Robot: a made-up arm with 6 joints.
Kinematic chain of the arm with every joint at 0, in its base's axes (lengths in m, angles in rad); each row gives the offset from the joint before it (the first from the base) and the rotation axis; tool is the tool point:
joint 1: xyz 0 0 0.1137 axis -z
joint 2: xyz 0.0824 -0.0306 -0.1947 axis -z
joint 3: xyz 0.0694 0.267 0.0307 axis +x
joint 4: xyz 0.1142 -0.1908 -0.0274 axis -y
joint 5: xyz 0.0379 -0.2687 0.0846 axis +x
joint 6: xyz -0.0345 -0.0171 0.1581 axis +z
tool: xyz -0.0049 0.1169 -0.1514
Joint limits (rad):
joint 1: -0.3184..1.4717
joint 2: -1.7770..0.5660
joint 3: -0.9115..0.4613
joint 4: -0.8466..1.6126
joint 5: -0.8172..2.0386
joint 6: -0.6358..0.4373
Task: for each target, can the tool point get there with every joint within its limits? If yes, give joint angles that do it. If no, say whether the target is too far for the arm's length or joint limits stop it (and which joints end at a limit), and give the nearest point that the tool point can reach.
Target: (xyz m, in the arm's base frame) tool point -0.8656 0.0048 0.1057
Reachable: no: joint limits stop it (at a limit: joint 1, joint 2, joint 5) | nearest point -0.3604 -0.1901 0.0264 | short by 0.547 m
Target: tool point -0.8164 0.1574 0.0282
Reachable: no: joint limits stop it (at a limit: joint 1, joint 2, joint 5) | nearest point -0.3283 -0.1110 -0.0121 | short by 0.559 m
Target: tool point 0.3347 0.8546 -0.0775
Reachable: no: joint limits stop it (at a limit: joint 1, joint 4, joint 5) | nearest point 0.2029 0.3967 -0.0680 | short by 0.477 m
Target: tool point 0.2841 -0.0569 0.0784
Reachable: yes | joints 0.8990 -1.3775 -0.0983 -0.2670 0.4186 -0.2098
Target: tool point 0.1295 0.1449 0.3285
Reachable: yes | joints -0.1814 -0.6308 -0.7882 0.1895 0.8783 0.0455
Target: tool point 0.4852 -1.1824 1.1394
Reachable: no: too far | nearest point 0.1576 -0.3841 0.3923 | short by 1.141 m
